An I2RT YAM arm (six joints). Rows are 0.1 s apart.
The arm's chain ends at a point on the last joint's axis. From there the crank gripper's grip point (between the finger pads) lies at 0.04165 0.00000 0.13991 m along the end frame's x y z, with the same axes.
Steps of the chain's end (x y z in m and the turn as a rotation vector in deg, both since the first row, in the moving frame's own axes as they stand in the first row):
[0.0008, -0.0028, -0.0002, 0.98, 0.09, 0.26]
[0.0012, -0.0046, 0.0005, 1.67, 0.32, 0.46]
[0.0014, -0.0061, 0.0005, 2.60, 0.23, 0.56]
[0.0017, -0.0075, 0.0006, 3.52, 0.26, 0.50]
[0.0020, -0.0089, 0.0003, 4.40, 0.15, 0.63]
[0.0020, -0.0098, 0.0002, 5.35, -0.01, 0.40]
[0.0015, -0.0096, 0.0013, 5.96, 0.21, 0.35]
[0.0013, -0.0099, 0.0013, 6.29, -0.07, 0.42]
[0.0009, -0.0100, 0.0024, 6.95, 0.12, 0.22]
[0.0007, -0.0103, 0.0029, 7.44, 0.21, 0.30]
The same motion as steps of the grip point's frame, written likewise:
[0.0010, -0.0050, -0.0003, 0.98, 0.09, 0.26]
[0.0020, -0.0083, 0.0002, 1.67, 0.32, 0.46]
[0.0020, -0.0120, 0.0002, 2.60, 0.23, 0.56]
[0.0024, -0.0157, 0.0002, 3.52, 0.26, 0.50]
[0.0024, -0.0192, -0.0002, 4.40, 0.15, 0.63]
[0.0020, -0.0226, -0.0004, 5.35, -0.01, 0.40]
[0.0021, -0.0239, 0.0004, 5.96, 0.21, 0.35]
[0.0012, -0.0249, 0.0005, 6.29, -0.07, 0.42]
[0.0012, -0.0268, 0.0013, 6.95, 0.12, 0.22]
[0.0013, -0.0282, 0.0016, 7.44, 0.21, 0.30]

